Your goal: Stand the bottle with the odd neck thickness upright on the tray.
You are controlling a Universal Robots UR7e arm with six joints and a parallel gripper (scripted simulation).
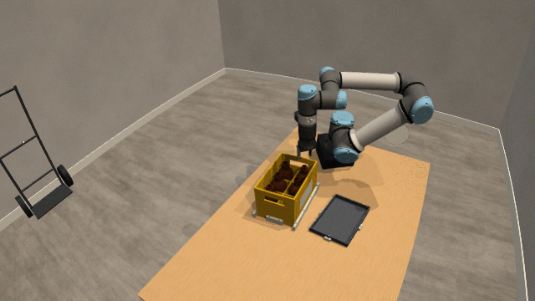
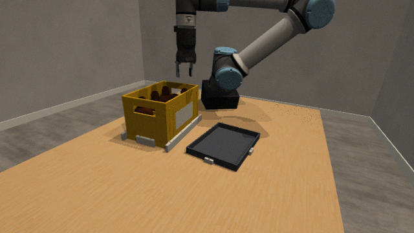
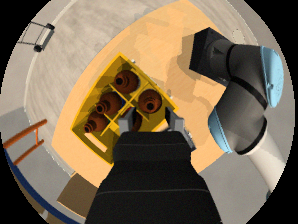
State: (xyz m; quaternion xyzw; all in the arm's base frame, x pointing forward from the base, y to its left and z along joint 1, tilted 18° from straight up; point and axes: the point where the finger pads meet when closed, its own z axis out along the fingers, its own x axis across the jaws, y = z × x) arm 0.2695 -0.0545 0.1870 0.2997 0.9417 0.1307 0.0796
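Right now my hand is 90 mm short of the bottle, 20 mm to the right of it and 150 mm above it. Also, from my hand: yellow crate (100 mm ahead, 30 mm to the right, 150 mm below); dark tray (70 mm ahead, 250 mm to the left, 220 mm below).
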